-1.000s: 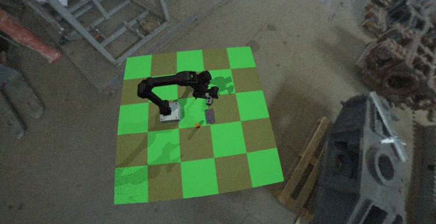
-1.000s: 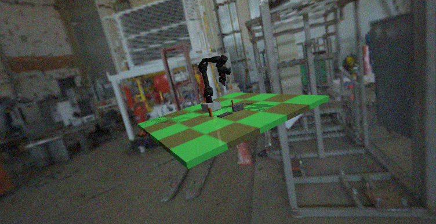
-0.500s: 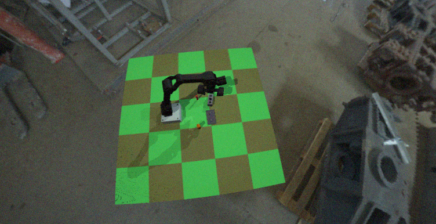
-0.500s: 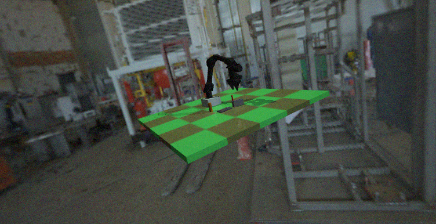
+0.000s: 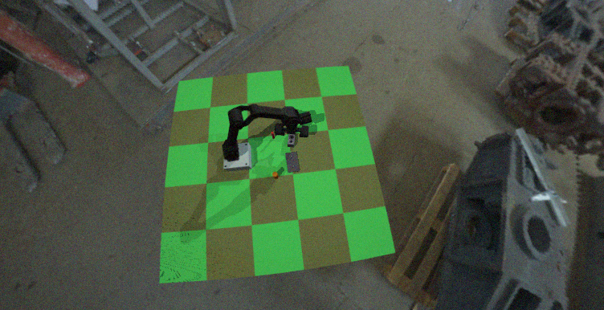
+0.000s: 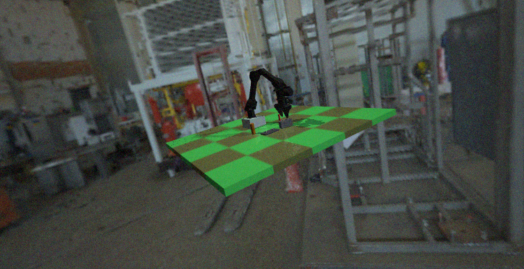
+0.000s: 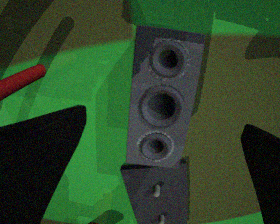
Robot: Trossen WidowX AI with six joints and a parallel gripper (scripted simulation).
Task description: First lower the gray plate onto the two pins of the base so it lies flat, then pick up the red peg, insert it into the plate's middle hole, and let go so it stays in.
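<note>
Now: the gray plate 30 mm below my gripper tip. Also, from my gripper tip: red peg 110 mm behind, 40 mm to the left, 30 mm below; orange peg 130 mm behind, 210 mm to the right, 30 mm below.
</note>
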